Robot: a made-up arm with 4 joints. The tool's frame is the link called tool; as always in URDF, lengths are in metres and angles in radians. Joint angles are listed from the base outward.
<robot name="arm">
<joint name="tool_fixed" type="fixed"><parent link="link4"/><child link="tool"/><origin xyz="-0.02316 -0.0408 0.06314" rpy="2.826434 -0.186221 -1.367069"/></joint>
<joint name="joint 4" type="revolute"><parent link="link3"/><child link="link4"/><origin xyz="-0.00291 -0.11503 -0.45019" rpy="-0.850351 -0.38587 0.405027"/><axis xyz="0 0 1"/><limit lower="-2.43" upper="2.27"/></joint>
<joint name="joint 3" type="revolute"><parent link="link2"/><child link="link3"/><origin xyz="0.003 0.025 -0.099" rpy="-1.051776 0.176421 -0.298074"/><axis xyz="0 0 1"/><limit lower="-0.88" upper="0.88"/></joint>
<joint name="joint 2" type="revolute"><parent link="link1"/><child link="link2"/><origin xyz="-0.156 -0.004 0.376" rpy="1.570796 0 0"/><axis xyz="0 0 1"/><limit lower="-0.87" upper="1.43"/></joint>
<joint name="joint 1" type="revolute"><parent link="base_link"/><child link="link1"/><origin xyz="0.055 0.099 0.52" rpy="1.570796 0 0"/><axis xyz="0 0 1"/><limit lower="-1.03" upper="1.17"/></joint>
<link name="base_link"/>
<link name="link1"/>
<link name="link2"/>
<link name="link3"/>
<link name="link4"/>
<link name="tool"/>
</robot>
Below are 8 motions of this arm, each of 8 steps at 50 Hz.
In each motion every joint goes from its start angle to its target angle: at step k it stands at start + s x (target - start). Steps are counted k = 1, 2, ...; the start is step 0. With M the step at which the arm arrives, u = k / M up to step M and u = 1 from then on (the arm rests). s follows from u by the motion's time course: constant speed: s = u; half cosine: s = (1 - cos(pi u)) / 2; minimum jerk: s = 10 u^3 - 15 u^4 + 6 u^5.
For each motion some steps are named. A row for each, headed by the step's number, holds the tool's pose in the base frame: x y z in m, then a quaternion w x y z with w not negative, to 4 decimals.
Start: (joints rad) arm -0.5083 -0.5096 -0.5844 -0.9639
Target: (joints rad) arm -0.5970 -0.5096 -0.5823 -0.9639
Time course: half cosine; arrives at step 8
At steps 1, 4, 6, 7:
1: -0.2802 -0.1337 0.9934 0.2815 0.3436 -0.5191 -0.7302
4: -0.2605 -0.1336 1.0067 0.2916 0.3287 -0.5133 -0.7372
6: -0.2452 -0.1336 1.0163 0.2993 0.3171 -0.5087 -0.7424
7: -0.2404 -0.1336 1.0191 0.3016 0.3135 -0.5073 -0.7439

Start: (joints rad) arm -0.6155 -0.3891 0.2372 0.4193
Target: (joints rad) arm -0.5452 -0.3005 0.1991 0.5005
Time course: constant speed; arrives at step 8
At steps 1, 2, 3, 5, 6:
1: -0.1799 -0.0125 0.8987 0.4640 -0.7057 0.3880 0.3689
2: -0.1807 -0.0101 0.8951 0.4654 -0.7094 0.3876 0.3605
3: -0.1815 -0.0078 0.8914 0.4667 -0.7130 0.3873 0.3521
5: -0.1827 -0.0032 0.8842 0.4691 -0.7199 0.3865 0.3351
6: -0.1833 -0.0009 0.8805 0.4703 -0.7232 0.3861 0.3266

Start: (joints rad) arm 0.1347 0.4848 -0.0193 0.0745
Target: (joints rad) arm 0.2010 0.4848 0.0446 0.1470
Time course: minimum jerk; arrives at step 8
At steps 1, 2, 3, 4, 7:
1: -0.1288 0.1008 0.6743 0.5578 -0.5720 0.5927 0.1013
2: -0.1288 0.1006 0.6732 0.5612 -0.5733 0.5895 0.0949
3: -0.1287 0.1002 0.6710 0.5676 -0.5755 0.5829 0.0823
4: -0.1286 0.0997 0.6682 0.5758 -0.5782 0.5743 0.0657
7: -0.1282 0.0985 0.6625 0.5926 -0.5828 0.5553 0.0298

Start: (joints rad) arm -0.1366 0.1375 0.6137 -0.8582
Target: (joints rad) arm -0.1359 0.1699 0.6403 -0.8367
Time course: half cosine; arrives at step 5
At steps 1, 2, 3, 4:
1: -0.1606 0.1186 0.7446 0.5803 -0.3516 0.5963 0.4291
2: -0.1564 0.1193 0.7440 0.5852 -0.3510 0.5964 0.4226
3: -0.1513 0.1202 0.7432 0.5912 -0.3503 0.5966 0.4146
4: -0.1472 0.1208 0.7426 0.5959 -0.3497 0.5967 0.4081

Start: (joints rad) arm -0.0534 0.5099 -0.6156 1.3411
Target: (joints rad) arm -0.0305 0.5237 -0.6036 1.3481
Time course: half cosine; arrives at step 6
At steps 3, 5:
3: -0.0988 0.0687 0.7375 0.4039 -0.8547 0.3219 -0.0530
5: -0.0984 0.0687 0.7357 0.4056 -0.8534 0.3215 -0.0621

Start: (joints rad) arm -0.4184 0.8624 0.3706 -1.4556
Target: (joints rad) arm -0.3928 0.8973 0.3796 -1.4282
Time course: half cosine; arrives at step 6
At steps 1, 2, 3, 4, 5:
1: 0.1498 0.1024 0.7151 0.4658 0.1347 0.7507 0.4487
2: 0.1512 0.1013 0.7143 0.4701 0.1330 0.7505 0.4450
3: 0.1531 0.0997 0.7132 0.4760 0.1308 0.7503 0.4398
4: 0.1550 0.0980 0.7121 0.4817 0.1286 0.7500 0.4347
5: 0.1564 0.0968 0.7113 0.4860 0.1270 0.7497 0.4308

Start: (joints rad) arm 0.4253 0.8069 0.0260 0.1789
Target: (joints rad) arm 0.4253 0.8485 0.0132 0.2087
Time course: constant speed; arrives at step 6
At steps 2, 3, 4, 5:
2: -0.0445 0.0751 0.6685 0.6692 -0.4672 0.5672 -0.1108
3: -0.0425 0.0740 0.6695 0.6686 -0.4657 0.5685 -0.1134
4: -0.0404 0.0730 0.6705 0.6681 -0.4642 0.5698 -0.1160
5: -0.0384 0.0720 0.6714 0.6676 -0.4628 0.5711 -0.1185

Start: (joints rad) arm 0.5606 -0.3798 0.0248 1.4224
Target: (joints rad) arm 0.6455 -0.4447 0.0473 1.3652
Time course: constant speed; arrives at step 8
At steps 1, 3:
1: -0.3890 -0.0268 0.4796 0.5137 -0.7297 -0.2236 -0.3920
3: -0.3910 -0.0305 0.4675 0.5130 -0.7276 -0.2314 -0.3924

